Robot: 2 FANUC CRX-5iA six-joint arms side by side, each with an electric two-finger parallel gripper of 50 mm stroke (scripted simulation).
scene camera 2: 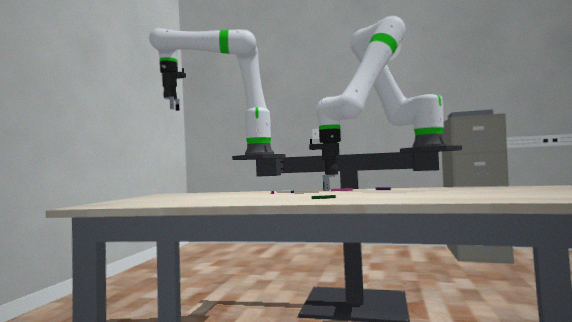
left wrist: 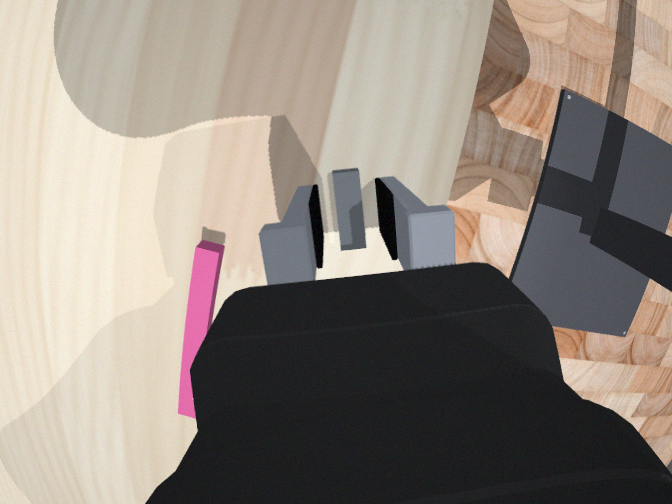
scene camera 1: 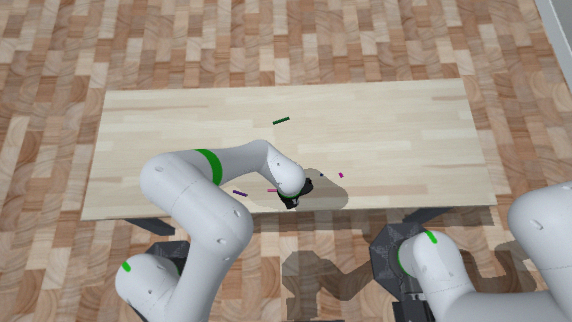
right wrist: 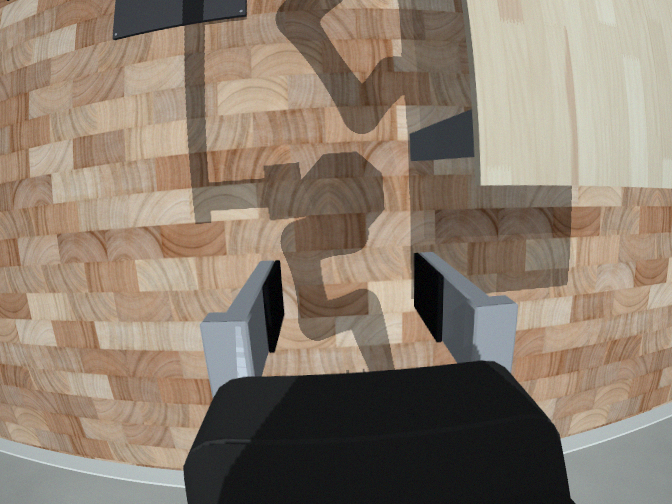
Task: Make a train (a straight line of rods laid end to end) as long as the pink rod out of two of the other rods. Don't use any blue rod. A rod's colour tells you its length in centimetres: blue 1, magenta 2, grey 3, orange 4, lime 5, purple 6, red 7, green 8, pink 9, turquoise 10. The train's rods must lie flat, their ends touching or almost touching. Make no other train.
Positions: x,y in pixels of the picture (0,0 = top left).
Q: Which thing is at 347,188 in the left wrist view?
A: A grey rod.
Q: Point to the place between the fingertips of my right gripper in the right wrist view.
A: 348,284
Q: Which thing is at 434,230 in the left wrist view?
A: My left gripper.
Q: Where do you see a pink rod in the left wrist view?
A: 208,256
